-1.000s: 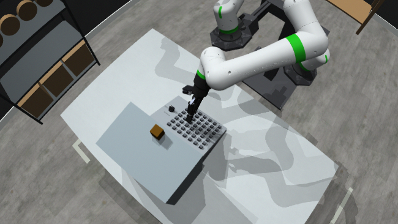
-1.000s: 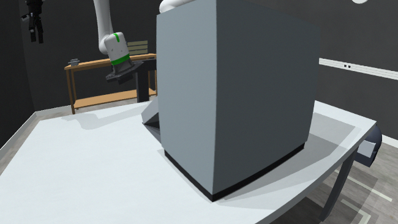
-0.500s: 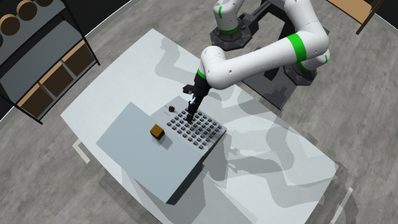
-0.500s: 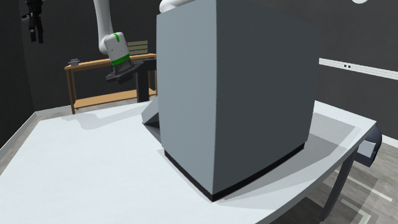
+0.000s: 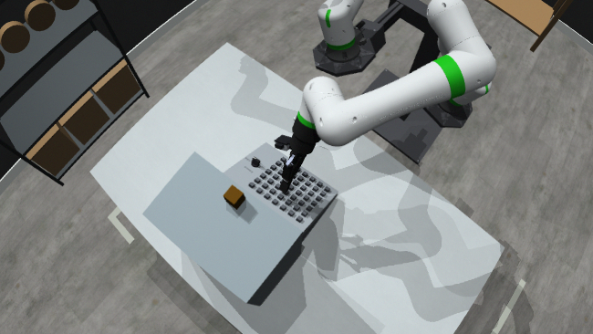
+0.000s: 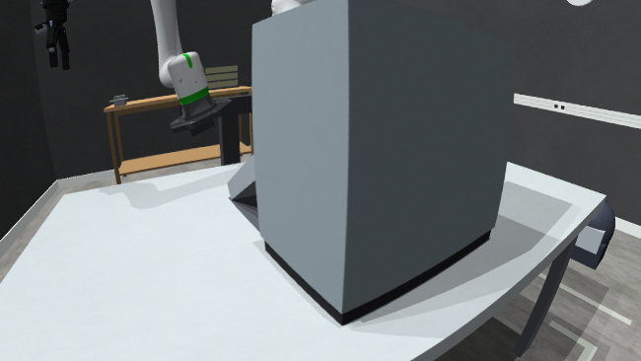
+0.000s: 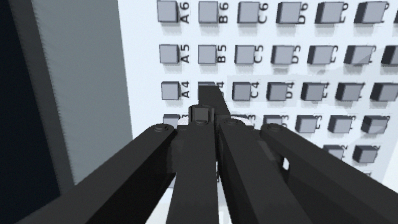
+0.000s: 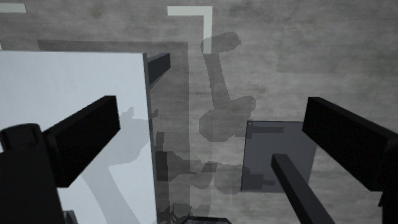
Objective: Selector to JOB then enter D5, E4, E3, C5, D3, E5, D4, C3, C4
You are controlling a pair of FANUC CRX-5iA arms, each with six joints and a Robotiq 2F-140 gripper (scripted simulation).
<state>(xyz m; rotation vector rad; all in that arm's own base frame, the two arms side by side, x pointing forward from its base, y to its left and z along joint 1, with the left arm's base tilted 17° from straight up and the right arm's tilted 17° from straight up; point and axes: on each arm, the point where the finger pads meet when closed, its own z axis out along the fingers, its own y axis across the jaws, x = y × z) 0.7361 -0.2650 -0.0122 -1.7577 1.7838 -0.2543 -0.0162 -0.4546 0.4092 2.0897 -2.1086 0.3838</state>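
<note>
Now: the key C4 7 cm below my left hand. Round my left hand: key D5: 9 cm below, 3 cm to the right, 3 cm behind; key C5: 7 cm below, 3 cm to the right; key D4: 9 cm below, 2 cm behind.
</note>
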